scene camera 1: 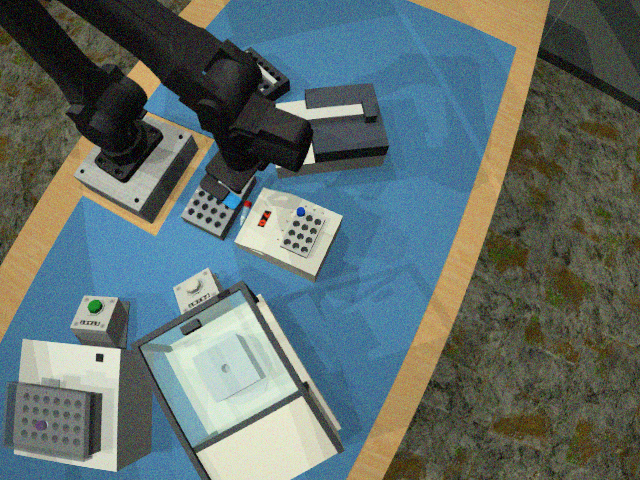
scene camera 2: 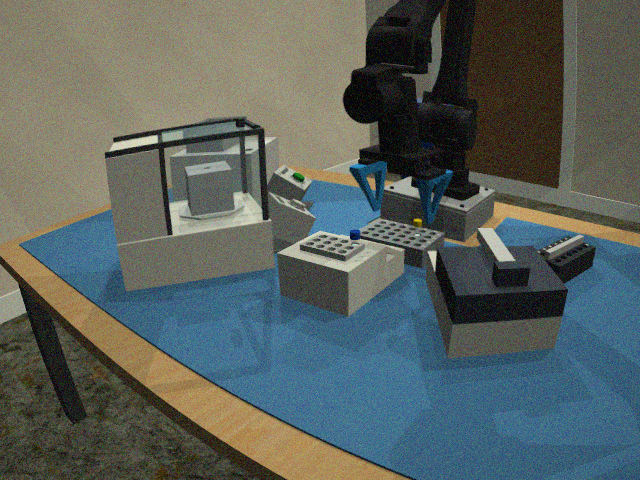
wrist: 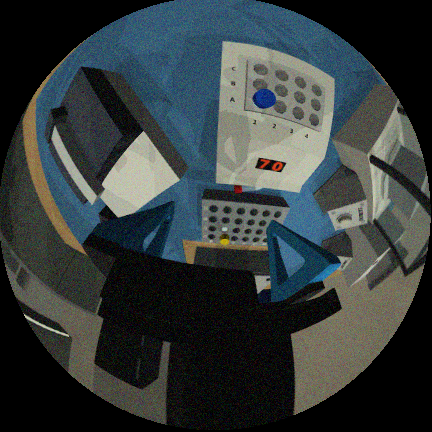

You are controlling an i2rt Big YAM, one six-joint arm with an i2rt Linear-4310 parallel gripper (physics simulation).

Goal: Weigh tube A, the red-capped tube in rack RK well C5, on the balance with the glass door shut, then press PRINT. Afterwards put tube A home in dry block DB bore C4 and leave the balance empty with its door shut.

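Places are measured from the arm's base along level axes (x ahead, y left, z up), in metres.
Pixels of known places: gripper, fingertip midpoint: (scene camera 1: 250, 179) (scene camera 2: 402, 217) (wrist: 224, 216); arm's base, link origin: (scene camera 1: 130, 150).
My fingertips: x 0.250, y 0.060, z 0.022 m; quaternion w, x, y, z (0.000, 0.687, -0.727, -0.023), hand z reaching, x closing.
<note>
For each thing: its middle in the pictures, then the offset to it from my fingertips. "pt": a spot on its surface instead.
- red-capped tube, body centre: (wrist: 249, 186) (scene camera 1: 244, 213) dx +0.000, dy -0.038, dz -0.075 m
- grey rack, body centre: (scene camera 2: 399, 241) (wrist: 242, 219) (scene camera 1: 219, 198) dx -0.055, dy -0.041, dz -0.066 m
- dry block, body centre: (wrist: 272, 122) (scene camera 2: 344, 261) (scene camera 1: 288, 231) dx +0.092, dy -0.034, dz -0.046 m
- balance, body centre: (scene camera 1: 229, 365) (scene camera 2: 210, 189) dx +0.142, dy -0.266, dz +0.030 m
- green button, surface spot: (scene camera 1: 95, 320) (scene camera 2: 285, 174) pt dx -0.096, dy -0.340, dz -0.007 m
- blue-capped tube, body centre: (wrist: 256, 102) (scene camera 2: 355, 248) (scene camera 1: 301, 215) dx +0.102, dy -0.007, dz -0.017 m
- yellow-capped tube, body centre: (wrist: 224, 229) (scene camera 2: 417, 234) dx -0.067, dy -0.014, dz -0.050 m
- dark-lidded box, body centre: (scene camera 2: 490, 276) (wrist: 97, 152) (scene camera 1: 325, 126) dx +0.045, dy +0.170, dz -0.030 m
- black rack, body centre: (scene camera 2: 563, 256) (scene camera 1: 258, 73) dx -0.152, dy +0.229, dz -0.057 m
The red-capped tube (scene camera 1: 245, 210) (wrist: 238, 189) is in the narrow gap between the grey rack (scene camera 1: 207, 223) (scene camera 2: 429, 253) (wrist: 245, 198) and the dry block (scene camera 1: 273, 260) (scene camera 2: 315, 286) (wrist: 227, 145); it looks tilted, its lower end is unclear, and it does not show in scene camera 2. My gripper (scene camera 2: 403, 213) (wrist: 224, 216) is open and empty above the rack. The balance (scene camera 1: 268, 439) (scene camera 2: 196, 260) has a grey block (scene camera 1: 227, 379) (scene camera 2: 209, 191) inside its glass; its door position is unclear. A button box with a pale button (scene camera 1: 196, 291) (wrist: 347, 216) and one with a green button (scene camera 1: 95, 320) (scene camera 2: 289, 180) stand near it.
A blue-capped tube (scene camera 1: 300, 211) (scene camera 2: 355, 234) (wrist: 264, 98) stands in bore A1. A yellow-capped tube (scene camera 2: 417, 222) (wrist: 225, 241) stands in the rack. A dark-lidded box (scene camera 1: 346, 136) (scene camera 2: 501, 304) (wrist: 90, 125) and a black rack (scene camera 1: 281, 87) (scene camera 2: 571, 263) lie beyond. A purple-capped tube (scene camera 1: 41, 425) sits in the bottom-left machine.
</note>
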